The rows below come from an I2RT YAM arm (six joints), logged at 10 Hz.
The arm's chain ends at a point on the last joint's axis. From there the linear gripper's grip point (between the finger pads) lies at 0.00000 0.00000 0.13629 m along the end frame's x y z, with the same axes.
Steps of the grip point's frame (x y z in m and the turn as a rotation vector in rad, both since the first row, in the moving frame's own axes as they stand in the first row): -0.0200 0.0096 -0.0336 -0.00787 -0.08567 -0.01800; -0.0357 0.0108 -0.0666 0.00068 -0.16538 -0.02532; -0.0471 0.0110 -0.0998 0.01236 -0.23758 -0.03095; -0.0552 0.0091 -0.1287 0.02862 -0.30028 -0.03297; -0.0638 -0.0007 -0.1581 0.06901 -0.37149 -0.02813; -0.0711 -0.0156 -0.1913 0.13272 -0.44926 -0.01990; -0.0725 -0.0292 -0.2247 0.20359 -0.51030 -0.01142
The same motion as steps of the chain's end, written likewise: -0.0083 0.0084 -0.0331 -0.00787 -0.08567 -0.01800; -0.0133 0.0106 -0.0647 0.00068 -0.16538 -0.02532; -0.0150 0.0122 -0.0960 0.01236 -0.23758 -0.03095; -0.0148 0.0123 -0.1225 0.02862 -0.30028 -0.03297; -0.0142 0.0078 -0.1485 0.06901 -0.37149 -0.02813; -0.0119 0.0012 -0.1766 0.13272 -0.44926 -0.01990; -0.0062 -0.0032 -0.2046 0.20359 -0.51030 -0.01142
